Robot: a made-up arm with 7 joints. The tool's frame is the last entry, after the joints.
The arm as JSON. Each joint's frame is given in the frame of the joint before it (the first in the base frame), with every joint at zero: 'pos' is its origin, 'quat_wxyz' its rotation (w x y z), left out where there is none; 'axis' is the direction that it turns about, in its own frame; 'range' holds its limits. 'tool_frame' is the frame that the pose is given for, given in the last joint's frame.
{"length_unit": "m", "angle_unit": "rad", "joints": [
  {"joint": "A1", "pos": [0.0, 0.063, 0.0], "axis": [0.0, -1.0, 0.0], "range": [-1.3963, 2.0]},
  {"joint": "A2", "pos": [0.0, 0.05, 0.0], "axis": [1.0, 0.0, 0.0], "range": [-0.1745, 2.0]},
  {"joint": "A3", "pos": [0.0, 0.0, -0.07], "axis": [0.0, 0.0, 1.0], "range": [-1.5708, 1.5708]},
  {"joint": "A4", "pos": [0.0, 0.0, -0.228], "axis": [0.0, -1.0, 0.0], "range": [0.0, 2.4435]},
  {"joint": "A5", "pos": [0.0, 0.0, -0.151], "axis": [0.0, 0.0, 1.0], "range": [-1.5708, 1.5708]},
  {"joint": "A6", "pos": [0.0, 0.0, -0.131], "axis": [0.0, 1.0, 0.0], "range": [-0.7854, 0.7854]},
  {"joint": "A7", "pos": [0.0, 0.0, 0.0], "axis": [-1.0, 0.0, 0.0], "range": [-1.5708, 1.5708]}
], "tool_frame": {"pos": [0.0, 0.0, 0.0]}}
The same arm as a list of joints. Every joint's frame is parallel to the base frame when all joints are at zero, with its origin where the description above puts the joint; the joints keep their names.
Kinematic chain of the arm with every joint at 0, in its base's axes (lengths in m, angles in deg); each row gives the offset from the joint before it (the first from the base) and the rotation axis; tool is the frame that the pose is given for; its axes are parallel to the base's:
A1: xyz 0 0.063 0 axis -y
A2: xyz 0 0.05 0 axis +x
A3: xyz 0 0 -0.07 axis +z
A4: xyz 0 0 -0.228 axis -y
A5: xyz 0 0 -0.151 axis +z
A6: xyz 0 0 -0.131 axis +y
A7: xyz 0 0 0 axis -x
tool: xyz 0 0 0
Joint limits (deg, base to tool): -80..114.59 -10..114.59 -90..90 0..140 -90..90 -45..45 -90..90

